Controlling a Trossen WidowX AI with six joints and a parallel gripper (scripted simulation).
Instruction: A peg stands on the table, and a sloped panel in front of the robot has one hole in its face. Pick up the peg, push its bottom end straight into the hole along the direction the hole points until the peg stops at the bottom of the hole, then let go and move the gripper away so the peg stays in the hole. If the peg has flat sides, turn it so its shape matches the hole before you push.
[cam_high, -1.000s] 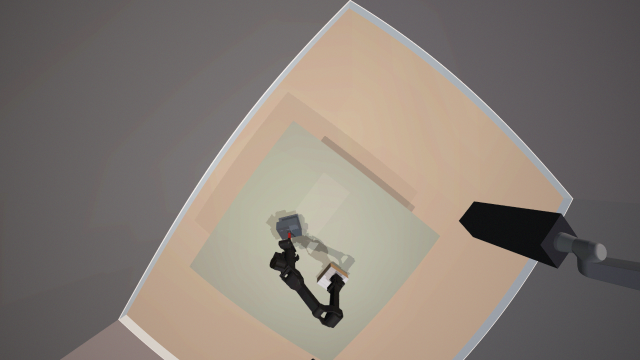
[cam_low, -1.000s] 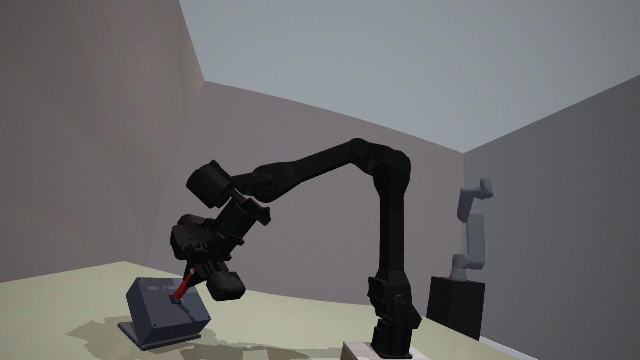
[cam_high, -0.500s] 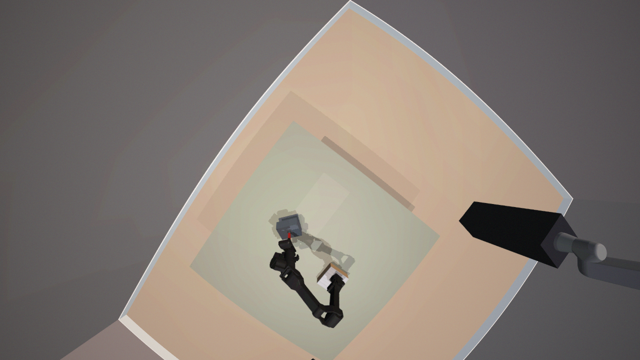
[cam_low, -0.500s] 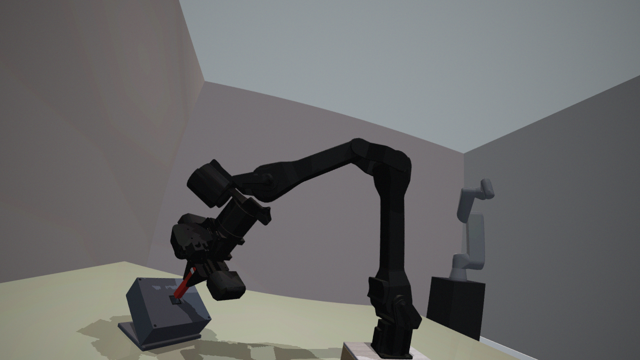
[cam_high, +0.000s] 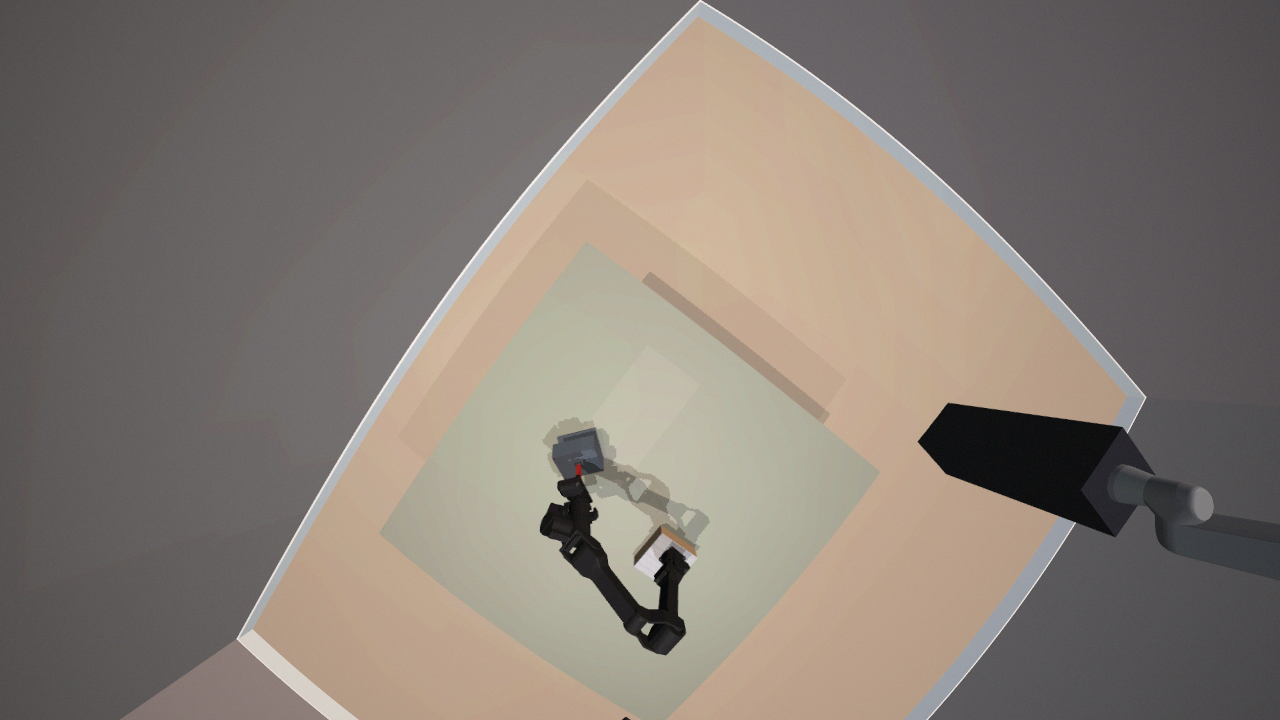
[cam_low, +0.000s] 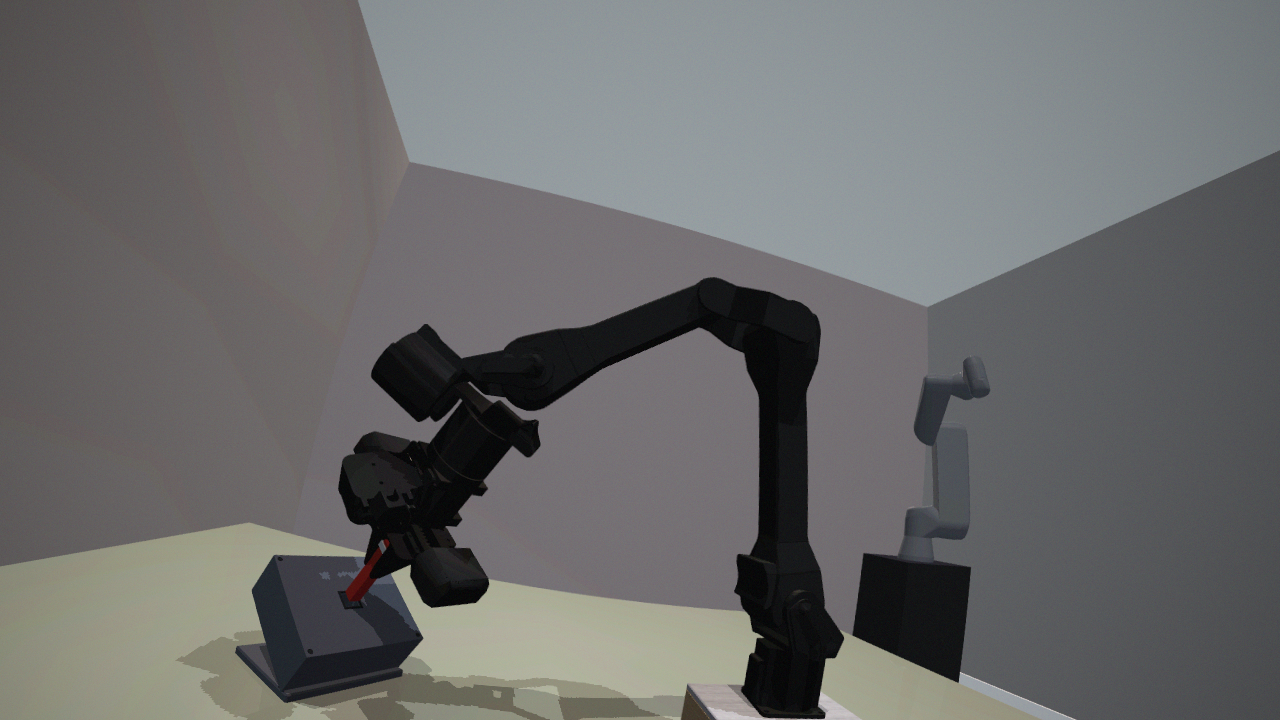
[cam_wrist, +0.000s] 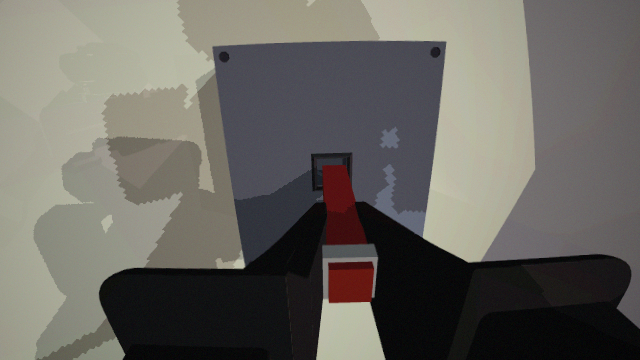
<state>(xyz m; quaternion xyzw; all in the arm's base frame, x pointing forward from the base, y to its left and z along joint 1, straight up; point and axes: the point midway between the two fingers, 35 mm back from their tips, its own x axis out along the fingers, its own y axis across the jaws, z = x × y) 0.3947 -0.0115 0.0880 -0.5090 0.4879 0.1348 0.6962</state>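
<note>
My gripper tip is now 60 mm above the grey sloped panel, 30 mm short of it and 20 mm to the left of it. Round my gripper tip: square peg (10 mm behind, 10 mm above).
</note>
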